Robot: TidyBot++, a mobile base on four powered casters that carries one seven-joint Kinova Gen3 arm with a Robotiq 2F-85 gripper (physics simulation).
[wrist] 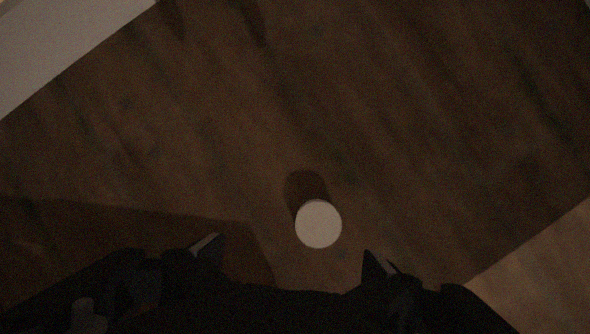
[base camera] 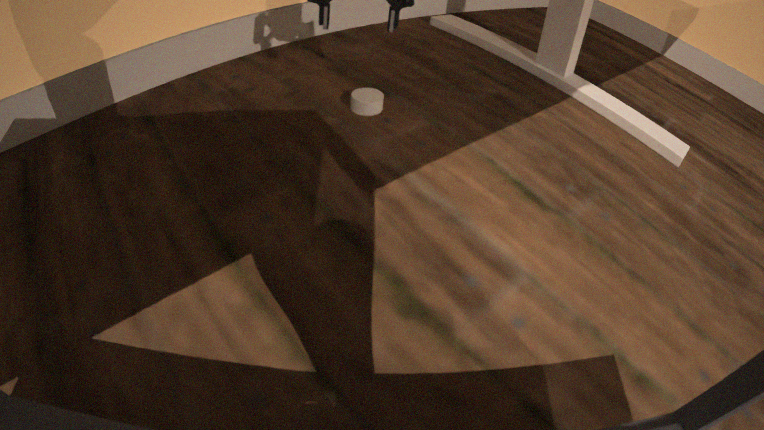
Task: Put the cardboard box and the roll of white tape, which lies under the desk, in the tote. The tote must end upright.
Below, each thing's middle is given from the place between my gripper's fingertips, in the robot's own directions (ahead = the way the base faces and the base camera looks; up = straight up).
The roll of white tape (base camera: 364, 101) is 2 cm to the right of my hand and 12 cm below it.
